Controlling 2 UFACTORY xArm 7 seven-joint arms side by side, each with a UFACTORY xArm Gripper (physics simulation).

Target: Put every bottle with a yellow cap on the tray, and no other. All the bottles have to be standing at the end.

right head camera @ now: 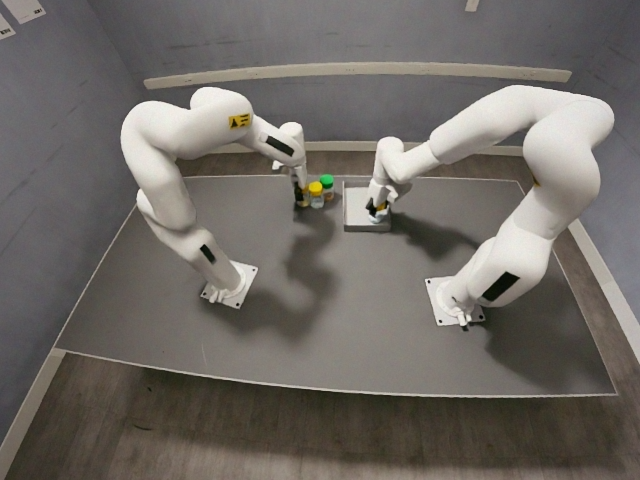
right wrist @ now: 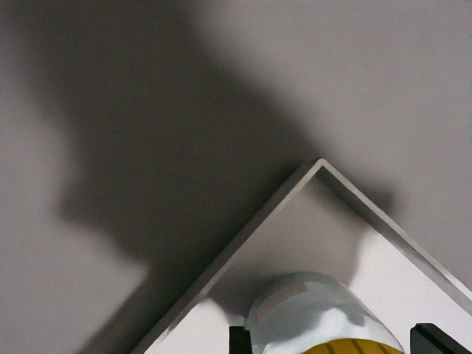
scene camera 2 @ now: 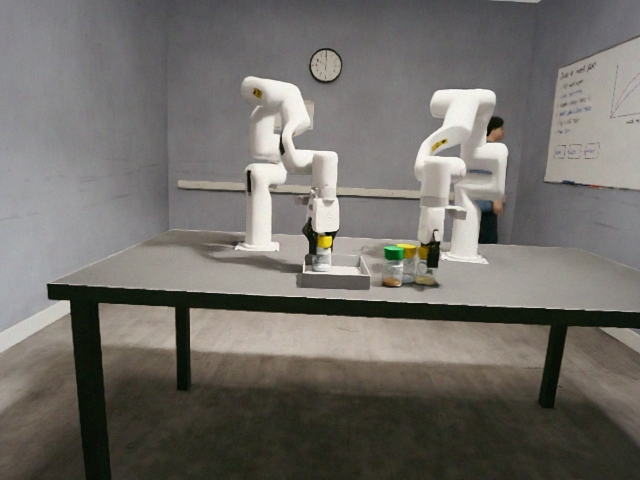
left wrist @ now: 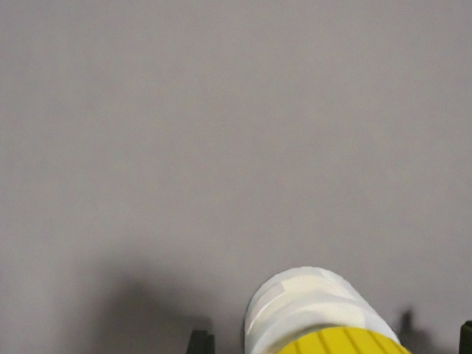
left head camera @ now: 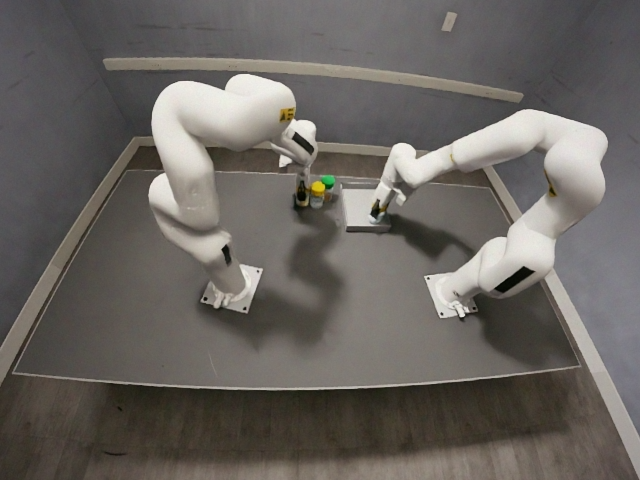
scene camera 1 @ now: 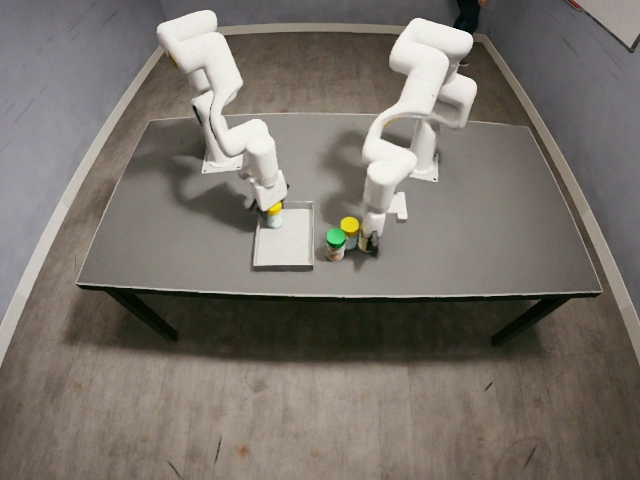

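Pixels of known places: left gripper, fingertip midpoint: (right head camera: 301,192) (scene camera 2: 428,263) (left head camera: 301,191) (scene camera 1: 369,236); right gripper, fingertip midpoint: (right head camera: 377,211) (scene camera 2: 320,253) (left head camera: 377,212) (scene camera 1: 272,212); left arm's base, origin of the base link: (right head camera: 229,282) (scene camera 2: 462,257) (left head camera: 232,285) (scene camera 1: 418,163); right arm's base, origin of the base link: (right head camera: 454,299) (scene camera 2: 258,246) (left head camera: 450,293) (scene camera 1: 223,157).
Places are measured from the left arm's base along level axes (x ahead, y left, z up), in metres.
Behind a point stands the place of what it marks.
My right gripper (left head camera: 378,209) {x 0.399, y -0.459, z 0.055 m} (scene camera 2: 323,245) {x 0.399, y -0.459, z 0.055 m} (right wrist: 331,345) {x 0.399, y -0.459, z 0.055 m} is shut on a yellow-capped bottle (scene camera 1: 274,220) {x 0.428, y -0.445, z 0.055 m} (scene camera 2: 321,259) {x 0.429, y -0.449, z 0.043 m} (right wrist: 315,310) {x 0.392, y -0.481, z 0.061 m} and holds it upright inside the grey tray (left head camera: 356,206) {x 0.458, y -0.377, z 0.002 m} (scene camera 1: 289,248) {x 0.487, y -0.382, z 0.002 m} (scene camera 2: 336,281) {x 0.568, y -0.375, z 0.021 m} (right wrist: 395,280) {x 0.354, y -0.449, z 0.002 m}, near one corner. Whether its base touches the tray floor is unclear. My left gripper (scene camera 1: 368,242) {x 0.425, y -0.140, z 0.059 m} (left wrist: 332,345) {x 0.425, y -0.140, z 0.059 m} is open and low, its fingers on both sides of another yellow-capped bottle (scene camera 2: 424,273) {x 0.449, y -0.149, z 0.035 m} (left wrist: 310,300) {x 0.410, y -0.119, z 0.056 m} standing on the table. A third yellow-capped bottle (left head camera: 317,194) {x 0.399, y -0.209, z 0.088 m} (right head camera: 315,196) {x 0.405, y -0.209, z 0.072 m} (scene camera 1: 349,230) {x 0.447, y -0.203, z 0.105 m} stands close beside it. A green-capped bottle (left head camera: 328,182) {x 0.460, y -0.241, z 0.105 m} (scene camera 1: 335,245) {x 0.502, y -0.233, z 0.097 m} (scene camera 2: 392,266) {x 0.503, y -0.236, z 0.060 m} stands by these two.
The three bottles on the table form a tight cluster beside the tray, with the green-capped one nearest the tray in scene camera 1. The grey table (left head camera: 268,351) {x -0.176, y -0.179, z 0.000 m} (scene camera 1: 439,263) {x 0.435, y 0.097, z 0.000 m} carries both arm bases. The tray has low raised walls.
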